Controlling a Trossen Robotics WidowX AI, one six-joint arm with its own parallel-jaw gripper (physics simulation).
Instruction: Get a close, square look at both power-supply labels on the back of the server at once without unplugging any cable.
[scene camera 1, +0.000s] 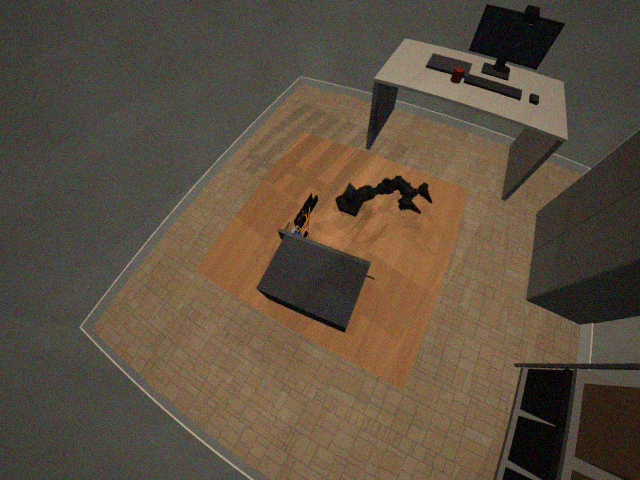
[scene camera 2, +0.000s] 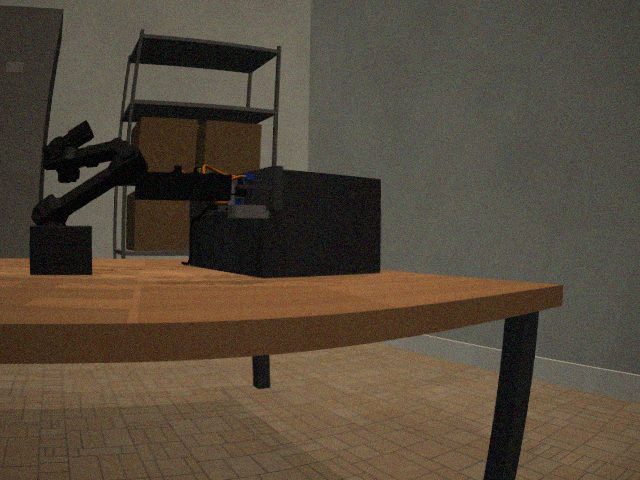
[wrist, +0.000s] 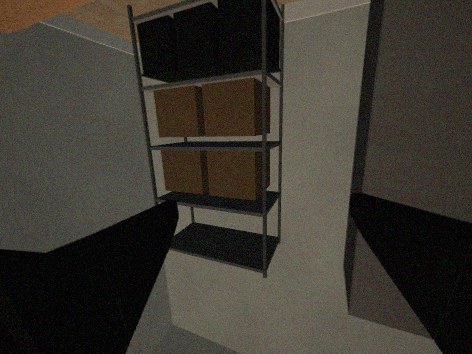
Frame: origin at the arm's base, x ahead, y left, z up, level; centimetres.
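Seen in the pictures: gripper, fingertip midpoint: (scene camera 1: 426, 207) (wrist: 261, 204); arm's base at its link origin: (scene camera 2: 51, 249).
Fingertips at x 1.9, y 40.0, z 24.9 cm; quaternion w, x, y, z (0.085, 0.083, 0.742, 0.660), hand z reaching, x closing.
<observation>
Pixels of each thing's top centre, then the offset from my fingertips to it. "spot": a spot on its surface instead. Level surfaces: height alone.
- wooden table at its surface level: dz -30.0 cm
- black bar at a spot on its surface: (scene camera 2: 165, 187) spot: dx +24.7, dy -55.7, dz -12.4 cm
- juts out with orange cables, surface spot: (scene camera 2: 211, 168) spot: dx +35.5, dy -47.0, dz -7.4 cm
The server is a dark box (scene camera 1: 315, 281) (scene camera 2: 325, 222) on the wooden table (scene camera 1: 413, 310) (scene camera 2: 439, 294). At its back, a black bar (scene camera 2: 165, 187) juts out with orange cables (scene camera 1: 309, 215) (scene camera 2: 211, 168) along it, beside blue connectors (scene camera 2: 250, 176) and pale grey parts (scene camera 2: 249, 210). The power-supply labels cannot be made out in the scene views, and neither they nor the server show in the wrist view. My gripper (scene camera 1: 424, 205) (wrist: 261, 204) is open and empty, high above the table on the side of the arm's base away from the black bar, facing away from the server.
The wrist view shows a shelf rack (wrist: 264, 175) upside down with brown boxes (wrist: 229, 107), and a dark cabinet (wrist: 425, 100) at right. A desk (scene camera 1: 413, 56) with a monitor (scene camera 1: 516, 36) and red mug (scene camera 1: 457, 74) stands beyond the table. The black bar stands near the arm's base (scene camera 2: 61, 250).
</observation>
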